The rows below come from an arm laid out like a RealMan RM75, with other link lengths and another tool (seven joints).
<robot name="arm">
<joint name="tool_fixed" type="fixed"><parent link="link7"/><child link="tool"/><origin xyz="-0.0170 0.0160 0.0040" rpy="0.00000 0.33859 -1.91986"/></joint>
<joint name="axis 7" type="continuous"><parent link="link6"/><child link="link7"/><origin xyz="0.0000 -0.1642 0.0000" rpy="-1.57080 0.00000 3.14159"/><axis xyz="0 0 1"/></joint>
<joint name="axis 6" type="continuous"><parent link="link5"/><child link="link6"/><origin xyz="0.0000 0.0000 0.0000" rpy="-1.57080 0.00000 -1.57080"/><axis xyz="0 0 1"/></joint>
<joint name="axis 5" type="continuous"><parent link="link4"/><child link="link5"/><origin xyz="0.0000 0.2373 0.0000" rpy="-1.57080 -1.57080 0.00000"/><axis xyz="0 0 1"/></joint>
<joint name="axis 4" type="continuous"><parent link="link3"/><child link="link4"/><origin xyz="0.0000 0.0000 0.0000" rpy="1.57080 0.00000 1.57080"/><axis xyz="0 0 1"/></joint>
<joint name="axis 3" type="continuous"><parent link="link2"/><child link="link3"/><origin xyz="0.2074 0.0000 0.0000" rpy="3.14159 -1.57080 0.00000"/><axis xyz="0 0 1"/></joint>
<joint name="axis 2" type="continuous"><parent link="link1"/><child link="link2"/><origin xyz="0.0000 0.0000 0.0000" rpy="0.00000 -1.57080 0.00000"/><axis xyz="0 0 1"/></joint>
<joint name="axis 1" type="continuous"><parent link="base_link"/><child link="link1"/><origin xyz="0.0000 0.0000 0.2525" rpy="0.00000 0.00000 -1.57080"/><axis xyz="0 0 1"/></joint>
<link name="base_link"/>
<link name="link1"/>
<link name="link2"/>
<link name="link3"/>
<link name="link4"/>
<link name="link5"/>
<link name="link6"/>
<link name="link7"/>
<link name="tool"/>
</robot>
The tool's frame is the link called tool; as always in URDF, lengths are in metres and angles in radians. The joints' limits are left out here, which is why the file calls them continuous.
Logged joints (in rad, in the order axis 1, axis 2, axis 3, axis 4, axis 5, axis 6, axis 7), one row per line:
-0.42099, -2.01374, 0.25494, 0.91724, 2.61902, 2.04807, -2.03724
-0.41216, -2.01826, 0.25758, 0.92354, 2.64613, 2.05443, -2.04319
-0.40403, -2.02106, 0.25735, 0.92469, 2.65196, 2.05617, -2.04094
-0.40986, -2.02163, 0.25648, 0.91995, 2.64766, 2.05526, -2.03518
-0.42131, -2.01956, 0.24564, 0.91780, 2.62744, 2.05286, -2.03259
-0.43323, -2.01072, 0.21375, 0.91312, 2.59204, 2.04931, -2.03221
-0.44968, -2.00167, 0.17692, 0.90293, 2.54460, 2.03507, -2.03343
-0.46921, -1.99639, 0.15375, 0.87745, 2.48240, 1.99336, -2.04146
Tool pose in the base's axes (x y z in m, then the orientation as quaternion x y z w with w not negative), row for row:
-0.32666, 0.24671, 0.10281, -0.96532, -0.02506, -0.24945, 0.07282
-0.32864, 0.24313, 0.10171, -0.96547, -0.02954, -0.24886, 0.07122
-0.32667, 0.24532, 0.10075, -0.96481, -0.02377, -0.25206, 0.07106
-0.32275, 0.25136, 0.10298, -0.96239, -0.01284, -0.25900, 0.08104
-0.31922, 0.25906, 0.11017, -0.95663, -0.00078, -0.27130, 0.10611
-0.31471, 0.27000, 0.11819, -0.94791, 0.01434, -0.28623, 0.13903
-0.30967, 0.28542, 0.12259, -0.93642, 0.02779, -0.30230, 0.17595
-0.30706, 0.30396, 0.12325, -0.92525, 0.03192, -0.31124, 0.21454
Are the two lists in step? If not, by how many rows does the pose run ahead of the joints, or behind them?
The pose runs 1 row ahead of the joints: the pose in row i belongs to the joints in row i + 1.
